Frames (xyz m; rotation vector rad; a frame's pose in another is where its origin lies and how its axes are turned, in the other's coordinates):
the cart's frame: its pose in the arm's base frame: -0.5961 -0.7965 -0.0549 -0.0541 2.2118 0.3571
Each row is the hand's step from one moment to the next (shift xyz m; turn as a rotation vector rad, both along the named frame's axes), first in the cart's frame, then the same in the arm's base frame.
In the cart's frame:
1: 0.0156 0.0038 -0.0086 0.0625 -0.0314 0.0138
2: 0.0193 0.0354 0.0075 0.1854 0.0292 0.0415
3: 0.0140 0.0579 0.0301 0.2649 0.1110 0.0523
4: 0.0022 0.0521 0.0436 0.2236 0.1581 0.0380
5: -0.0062 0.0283 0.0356 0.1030 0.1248 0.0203
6: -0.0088 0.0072 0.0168 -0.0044 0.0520 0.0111
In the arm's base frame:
1: -0.0169 0.0026 -0.0063 -0.0230 -0.0209 -0.0641
2: -0.0120 0.0376 -0.0110 -0.0879 0.0553 -0.1617
3: 0.0049 0.0649 -0.0147 -0.1423 0.1435 -0.2107
4: 0.0236 0.0620 -0.0147 -0.1354 0.1811 -0.1591
5: 0.0265 0.0363 -0.0091 -0.0687 0.1340 -0.0626
6: 0.0172 0.0107 -0.0012 0.0027 0.0525 0.0093

